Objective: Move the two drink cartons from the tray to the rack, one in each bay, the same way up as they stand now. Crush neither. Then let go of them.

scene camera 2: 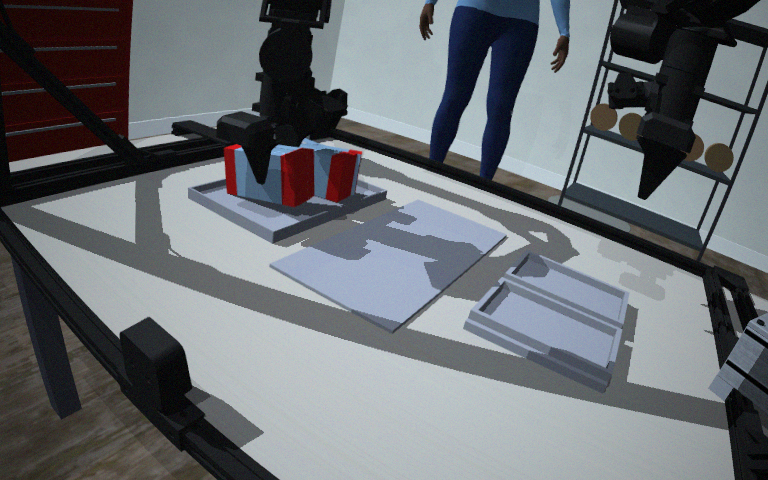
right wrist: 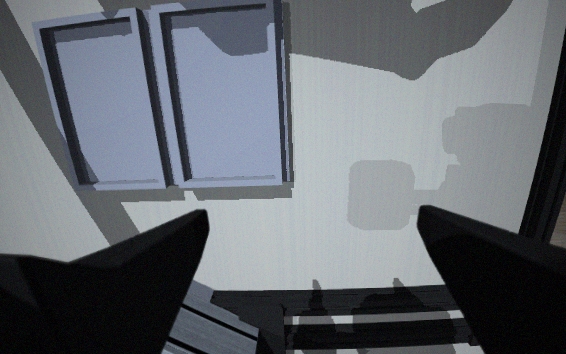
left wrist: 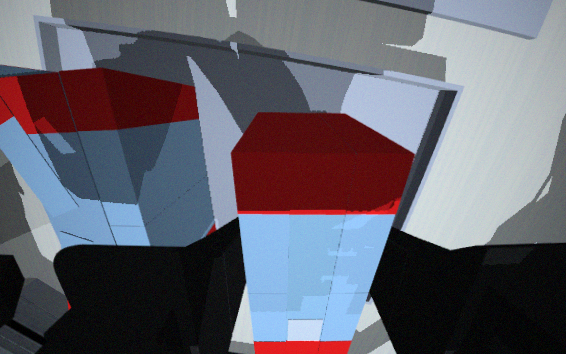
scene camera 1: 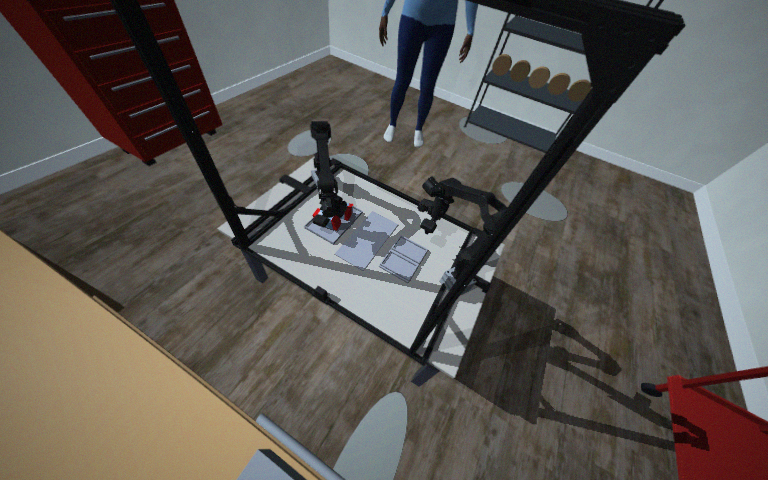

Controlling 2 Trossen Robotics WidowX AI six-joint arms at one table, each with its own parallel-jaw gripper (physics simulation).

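Frame: origin at the left arm's base, x ahead, y left, z up, level; centimetres.
Where they show: left gripper, between the fingertips: (scene camera 2: pixel 272 178) (left wrist: pixel 300 216) (scene camera 1: pixel 328 220); right gripper, between the fingertips: (scene camera 2: pixel 642 191) (right wrist: pixel 312 218).
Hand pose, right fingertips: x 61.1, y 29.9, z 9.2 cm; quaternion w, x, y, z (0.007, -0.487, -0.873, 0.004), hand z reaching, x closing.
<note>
After its pixels a point has its place.
Two light blue cartons with red ends are at the tray (scene camera 1: pixel 320 234) @[y -14.3, x 35.5, z -5.3 cm] (scene camera 2: pixel 232 219) @[y -14.8, x 37.1, z -5.2 cm] (left wrist: pixel 425 135) @[y -12.0, x 40.5, z -5.0 cm]. The front carton (scene camera 1: pixel 336 222) @[y -6.4, x 36.8, z 1.8 cm] (scene camera 2: pixel 297 181) @[y -6.4, x 36.9, z -0.1 cm] (left wrist: pixel 317 185) @[y -6.2, x 34.7, z 3.3 cm] is between the fingers of my left gripper (scene camera 1: pixel 329 217) @[y -8.6, x 31.8, z -1.5 cm] (scene camera 2: pixel 276 166) @[y -8.6, x 31.8, z -1.5 cm] (left wrist: pixel 300 216) @[y -8.6, x 31.8, z -1.5 cm], which touch both its sides. It hangs slightly above the tray floor, upright. The back carton (scene camera 1: pixel 348 212) @[y 1.9, x 31.9, z 0.6 cm] (scene camera 2: pixel 342 178) @[y 1.8, x 32.3, z -1.2 cm] (left wrist: pixel 165 165) @[y -1.3, x 29.7, z -0.4 cm] stands close behind, seemingly leaning a little, partly hidden by gripper and front carton. My right gripper (scene camera 1: pixel 428 228) @[y 29.9, x 61.1, z 9.2 cm] (scene camera 2: pixel 643 195) @[y 29.9, x 61.1, z 9.2 cm] (right wrist: pixel 312 218) @[y 29.9, x 61.1, z 9.2 cm] is open, high beside the two-bay rack (scene camera 1: pixel 394 273) @[y 8.5, x 69.7, z -4.5 cm] (scene camera 2: pixel 535 353) @[y 8.0, x 69.7, z -4.6 cm] (right wrist: pixel 230 181) @[y 25.8, x 67.0, z -3.6 cm]; both bays are empty.
A flat grey-blue panel (scene camera 1: pixel 368 240) (scene camera 2: pixel 385 277) (left wrist: pixel 490 15) lies between the tray and the rack. Black frame beams edge the table (scene camera 2: pixel 453 339) @[y 1.8, x 64.5, z -5.6 cm]. A small black box (scene camera 2: pixel 152 359) @[y -25.0, x 68.4, z -0.2 cm] stands on the front beam. A person (scene camera 1: pixel 424 56) (scene camera 2: pixel 487 67) stands behind the table.
</note>
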